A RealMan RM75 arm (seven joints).
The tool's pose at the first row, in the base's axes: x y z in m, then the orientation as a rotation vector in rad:
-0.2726 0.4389 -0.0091 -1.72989 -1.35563 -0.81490
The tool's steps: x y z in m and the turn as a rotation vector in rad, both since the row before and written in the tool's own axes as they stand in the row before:
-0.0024 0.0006 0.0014 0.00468 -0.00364 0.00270
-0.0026 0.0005 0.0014 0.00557 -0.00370 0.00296
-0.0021 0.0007 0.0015 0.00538 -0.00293 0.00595
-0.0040 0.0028 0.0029 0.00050 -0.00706 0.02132
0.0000 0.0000 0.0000 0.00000 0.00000 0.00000
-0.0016 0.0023 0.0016 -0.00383 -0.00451 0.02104
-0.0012 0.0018 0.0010 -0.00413 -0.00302 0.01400
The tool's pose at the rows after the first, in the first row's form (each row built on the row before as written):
-0.2725 0.4389 -0.0119 -1.73003 -1.35632 -0.80684
-0.2726 0.4388 -0.0149 -1.72965 -1.35696 -0.79788
-0.2724 0.4390 -0.0176 -1.73057 -1.35415 -0.78801
-0.2706 0.4392 -0.0230 -1.74615 -1.33835 -0.77032
-0.2706 0.4392 -0.0230 -1.74615 -1.33835 -0.77032
-0.2688 0.4395 -0.0257 -1.76323 -1.32027 -0.75814
-0.2674 0.4395 -0.0276 -1.77575 -1.30792 -0.75122

